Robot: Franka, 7 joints.
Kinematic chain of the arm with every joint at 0, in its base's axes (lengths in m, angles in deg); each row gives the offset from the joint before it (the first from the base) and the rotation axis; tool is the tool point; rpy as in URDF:
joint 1: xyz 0 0 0.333 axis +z
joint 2: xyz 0 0 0 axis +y
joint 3: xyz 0 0 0.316 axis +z
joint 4: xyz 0.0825 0 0 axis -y
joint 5: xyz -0.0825 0 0.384 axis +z
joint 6: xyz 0 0 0 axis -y
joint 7: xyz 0.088 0 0 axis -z
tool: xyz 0 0 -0.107 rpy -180 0 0
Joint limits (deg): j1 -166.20..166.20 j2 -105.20..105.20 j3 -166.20..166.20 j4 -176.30..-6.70 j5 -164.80..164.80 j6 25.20..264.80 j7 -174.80..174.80
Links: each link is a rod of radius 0.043 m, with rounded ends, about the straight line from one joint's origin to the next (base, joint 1, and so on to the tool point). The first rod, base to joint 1, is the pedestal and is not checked.
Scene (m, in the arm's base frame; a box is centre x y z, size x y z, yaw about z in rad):
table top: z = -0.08
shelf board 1: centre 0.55 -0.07 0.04 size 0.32 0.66 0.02 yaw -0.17
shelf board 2: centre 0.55 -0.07 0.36 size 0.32 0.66 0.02 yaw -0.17
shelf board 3: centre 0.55 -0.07 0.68 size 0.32 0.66 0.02 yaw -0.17
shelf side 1: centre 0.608 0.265 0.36 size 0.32 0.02 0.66 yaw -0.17
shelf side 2: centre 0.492 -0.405 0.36 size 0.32 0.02 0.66 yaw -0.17
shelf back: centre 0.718 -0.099 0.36 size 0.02 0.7 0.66 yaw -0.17
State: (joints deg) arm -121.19 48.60 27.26 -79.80 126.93 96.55 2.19
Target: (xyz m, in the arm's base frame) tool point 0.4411 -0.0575 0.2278
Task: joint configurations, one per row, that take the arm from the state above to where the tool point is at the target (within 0.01 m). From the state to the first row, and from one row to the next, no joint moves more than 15 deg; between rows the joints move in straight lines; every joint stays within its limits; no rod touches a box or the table.
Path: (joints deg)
1: -121.49 47.60 18.11 -94.44 113.11 92.10 7.83
2: -121.79 46.60 8.96 -109.09 99.28 87.65 13.46
3: -122.09 45.60 -0.19 -123.73 85.46 83.20 19.10
4: -122.39 44.60 -9.34 -138.37 71.64 78.75 24.73
5: -115.68 46.37 4.86 -139.88 79.28 81.13 20.22
6: -108.98 48.15 19.06 -141.38 86.93 83.52 15.72
7: -102.27 49.93 33.26 -142.88 94.57 85.90 11.21
8: -95.57 51.71 47.47 -144.39 102.22 88.29 6.70
9: -88.87 53.49 61.67 -145.89 109.87 90.67 2.19

